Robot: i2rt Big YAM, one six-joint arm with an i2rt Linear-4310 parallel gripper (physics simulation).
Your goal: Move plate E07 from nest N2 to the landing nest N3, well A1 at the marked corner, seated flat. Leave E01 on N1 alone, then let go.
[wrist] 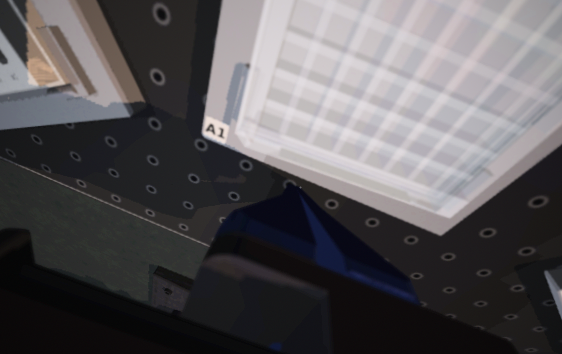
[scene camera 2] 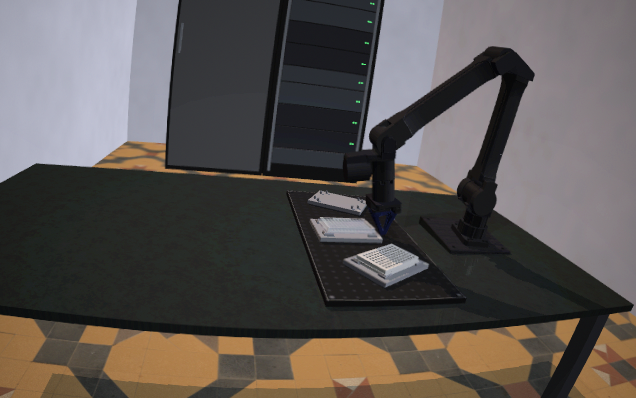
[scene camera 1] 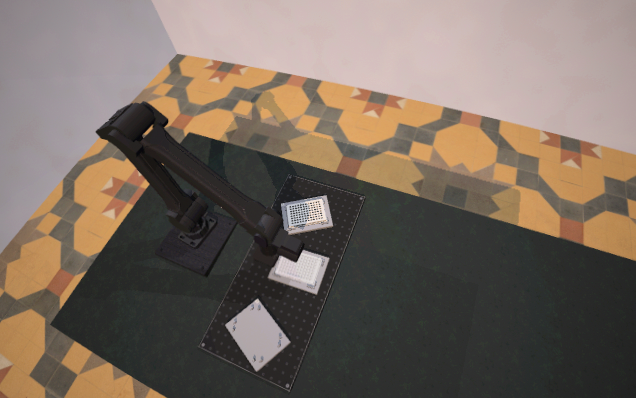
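A pale plate, apparently E07, sits on the middle nest; an A1 label marks one nest corner in the wrist view. A white plate with dark wells, apparently E01, sits on another nest. The bare nest with small pegs is apparently N3. My gripper is shut and empty, its blue fingertips pointing down beside the middle nest's arm-side edge. The arm hides the fingers in scene camera 1.
The nests stand on a dark perforated board on the dark green table. The arm's base plate is beside the board. A cabinet stands behind the table.
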